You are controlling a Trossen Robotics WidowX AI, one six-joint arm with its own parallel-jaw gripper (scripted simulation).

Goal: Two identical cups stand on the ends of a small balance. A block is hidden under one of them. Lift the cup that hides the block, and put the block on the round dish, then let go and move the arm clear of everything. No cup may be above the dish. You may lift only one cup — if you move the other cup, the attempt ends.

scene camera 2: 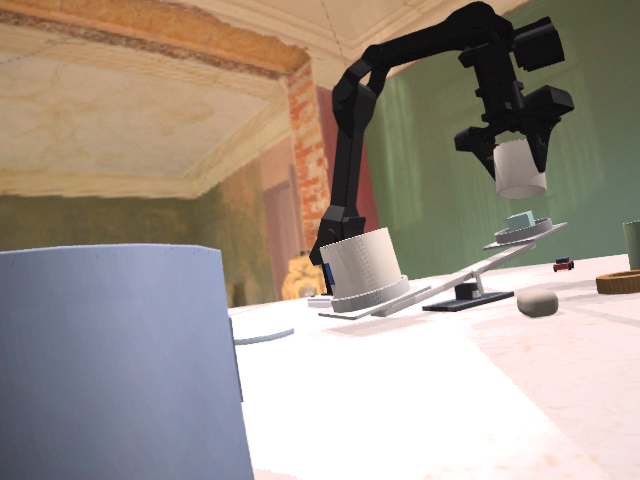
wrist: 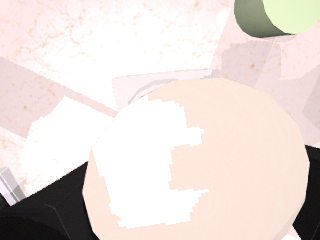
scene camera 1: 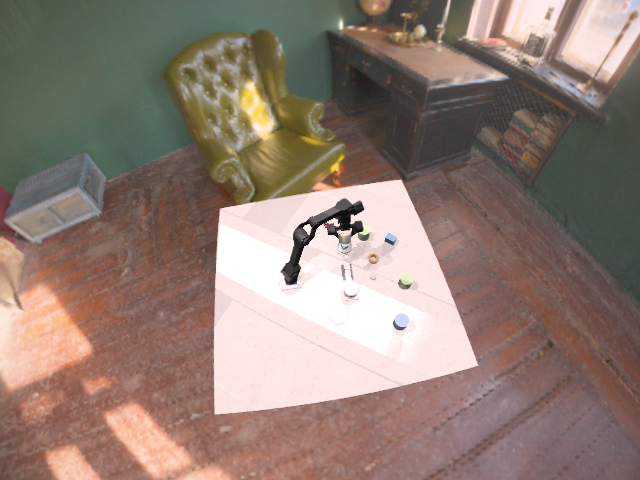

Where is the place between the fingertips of my gripper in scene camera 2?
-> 520, 179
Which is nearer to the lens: the white cup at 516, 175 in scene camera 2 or the pebble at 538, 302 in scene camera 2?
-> The pebble.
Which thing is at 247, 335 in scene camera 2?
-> A round dish.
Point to a balance beam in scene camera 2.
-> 393, 298
